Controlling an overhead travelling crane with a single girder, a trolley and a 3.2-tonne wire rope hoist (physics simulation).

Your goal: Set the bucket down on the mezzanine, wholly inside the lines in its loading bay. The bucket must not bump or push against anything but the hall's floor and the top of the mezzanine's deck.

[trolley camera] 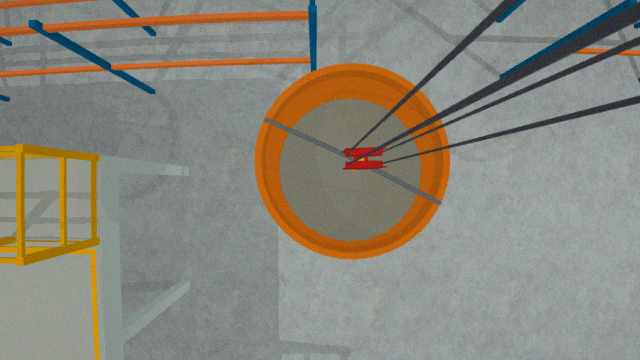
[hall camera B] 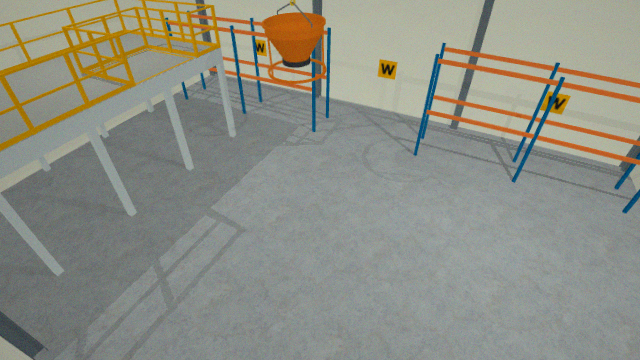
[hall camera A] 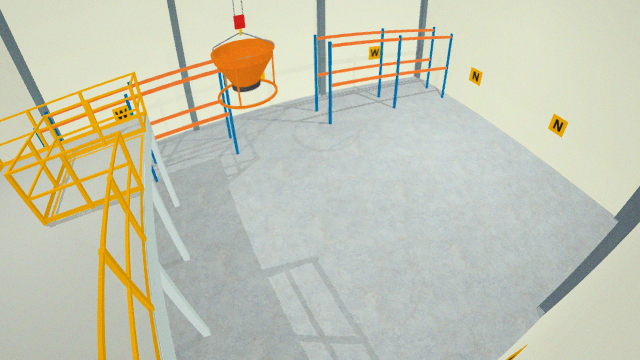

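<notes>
The orange bucket (hall camera A: 242,62) (hall camera B: 294,40) (trolley camera: 350,210) hangs upright in the air, its round foot ring below the cone. My gripper, the hook (hall camera A: 240,32) (hall camera B: 293,3) (trolley camera: 361,159) under the red block, is shut on the bucket's bail. The mezzanine (hall camera A: 159,300) (hall camera B: 125,101) (trolley camera: 110,225) stands at the left on pale legs, with yellow railings. In the trolley view a gap separates the bucket from its edge. A yellow railed cage (hall camera A: 92,205) (hall camera B: 107,78) stands at the deck's edge. I cannot tell for sure where the loading bay's lines are.
A rack with blue posts and orange beams (hall camera A: 232,130) (hall camera B: 313,110) (trolley camera: 313,40) stands along the W wall; in the trolley view its end post meets the bucket's rim outline. A second rack (hall camera A: 330,85) (hall camera B: 542,120) stands farther right. Grey columns line the walls.
</notes>
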